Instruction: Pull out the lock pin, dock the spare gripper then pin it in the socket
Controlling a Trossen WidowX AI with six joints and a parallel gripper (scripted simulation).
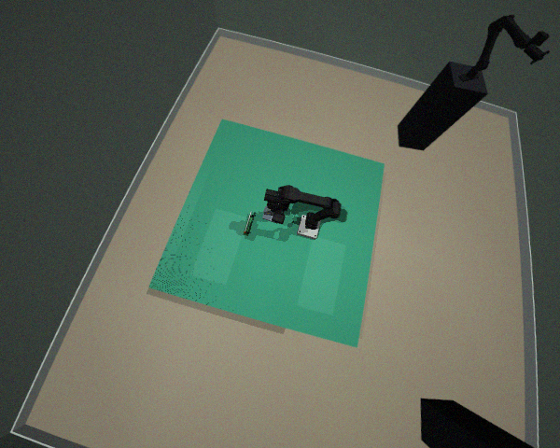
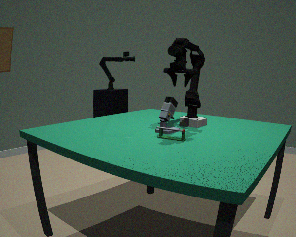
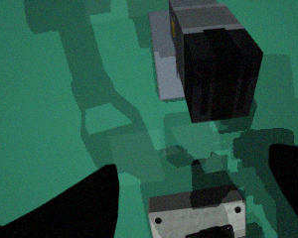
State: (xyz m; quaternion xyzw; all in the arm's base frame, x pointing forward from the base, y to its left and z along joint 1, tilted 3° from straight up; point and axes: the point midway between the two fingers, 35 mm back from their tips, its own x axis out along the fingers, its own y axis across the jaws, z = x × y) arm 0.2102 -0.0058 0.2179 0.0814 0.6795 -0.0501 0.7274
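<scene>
Right now the green cradle is 21 cm below my gripper tip, 19 cm ahead of it and 5 cm to the left of it. From my gripper tip the other things lie so: mount (18 cm below, 6 cm ahead, 4 cm to the right); spare gripper (11 cm below, 4 cm to the right, 4 cm ahead).
</scene>
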